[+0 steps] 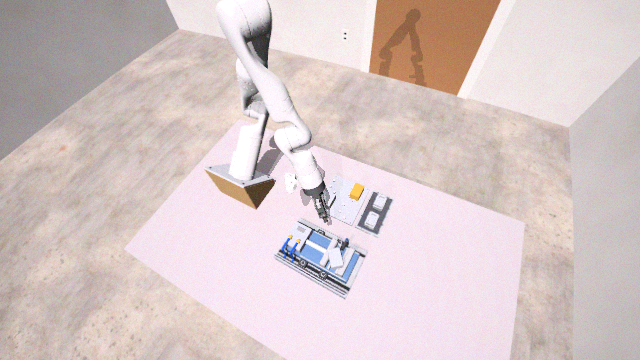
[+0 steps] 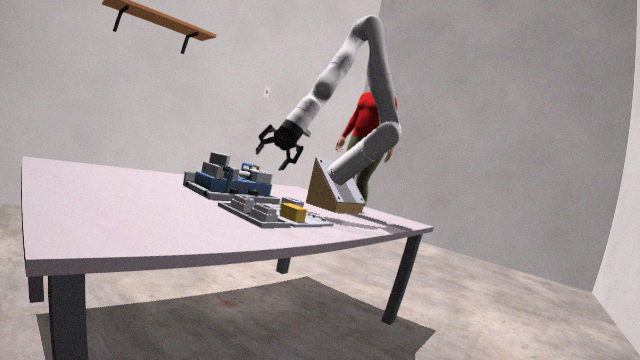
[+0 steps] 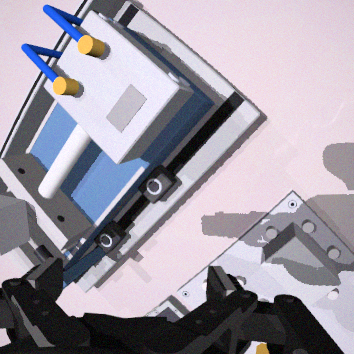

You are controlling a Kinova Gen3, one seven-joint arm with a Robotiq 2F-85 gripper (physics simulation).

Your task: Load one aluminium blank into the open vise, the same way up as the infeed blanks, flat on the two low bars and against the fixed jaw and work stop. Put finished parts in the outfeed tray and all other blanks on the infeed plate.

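Frame: origin at the arm's base, x left, y back, z up, level; metres.
Seen in the pictures: gripper, between the fingertips: (image 1: 324,212) (image 2: 267,162) (image 3: 134,278); arm's base, origin of its link: (image 1: 242,176) (image 2: 335,175).
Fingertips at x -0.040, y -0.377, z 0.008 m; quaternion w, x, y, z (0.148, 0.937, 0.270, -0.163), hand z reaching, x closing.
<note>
Pixels of each thing's middle, then the offset from my fingertips to it. "spot": a spot on its surface instead.
- vise, middle of its body: (image 3: 73,164) (image 2: 233,180) (image 1: 320,252) dx -0.117, dy -0.024, dz -0.088 m
- pale blank, middle of its body: (image 2: 219,159) (image 1: 335,258) dx -0.136, dy -0.089, dz -0.024 m
- grey blank, middle of its body: (image 3: 299,264) (image 2: 291,205) (image 1: 328,200) dx +0.107, dy +0.029, dz -0.112 m
- infeed plate, middle of its body: (image 3: 291,307) (image 2: 290,215) (image 1: 342,198) dx +0.146, dy -0.022, dz -0.134 m
- dark outfeed tray, a spot on its surface: (image 1: 367,230) spot: dx +0.040, dy -0.161, dz -0.125 m
- orange block, middle of its body: (image 2: 292,212) (image 1: 356,192) dx +0.186, dy -0.070, dz -0.112 m
- vise's white block, middle of its body: (image 3: 114,86) (image 2: 256,175) (image 1: 298,236) dx -0.100, dy +0.070, dz -0.060 m
- dark upright piece, a spot on its surface: (image 1: 344,243) spot: dx -0.069, dy -0.099, dz -0.042 m
My gripper (image 1: 326,219) (image 2: 270,159) (image 3: 134,278) is open and empty, above the table between the vise and the infeed plate. The vise (image 1: 320,239) (image 2: 210,181) (image 3: 100,185) has a blue bed. A pale blank (image 1: 336,257) (image 2: 219,159) (image 3: 12,225) lies askew on top of the vise jaws, not down between them. A grey blank (image 1: 332,200) (image 2: 292,201) (image 3: 295,250) is on the infeed plate (image 1: 342,192) (image 2: 315,218) (image 3: 345,305). Two pale parts (image 1: 380,201) (image 2: 264,212) sit in the dark outfeed tray (image 1: 367,230). The low bars cannot be made out.
An orange block (image 1: 356,191) (image 2: 293,212) (image 3: 262,348) stands on the infeed plate. Blue handles (image 3: 65,22) with yellow ends rise over the vise's white block (image 3: 115,85). A dark upright piece (image 1: 344,243) stands at the vise's side. The arm's wedge base (image 1: 237,187) (image 2: 322,187) is beyond the vise.
</note>
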